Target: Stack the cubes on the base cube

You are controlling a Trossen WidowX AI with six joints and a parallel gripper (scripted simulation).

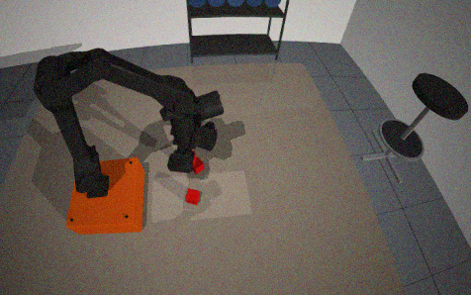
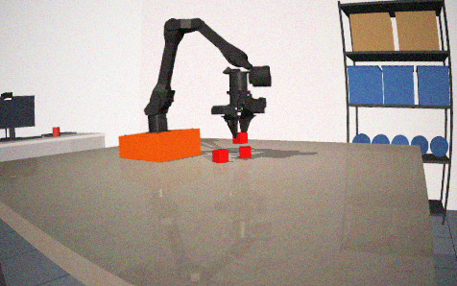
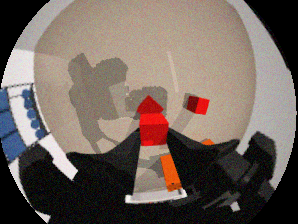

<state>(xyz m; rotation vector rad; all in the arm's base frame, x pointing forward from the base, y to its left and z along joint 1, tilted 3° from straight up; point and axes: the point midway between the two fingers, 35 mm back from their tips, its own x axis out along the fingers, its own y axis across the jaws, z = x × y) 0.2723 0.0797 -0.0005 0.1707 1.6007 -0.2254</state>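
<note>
Now: gripper tip 2 cm short of the red base cube and 4 cm above it.
</note>
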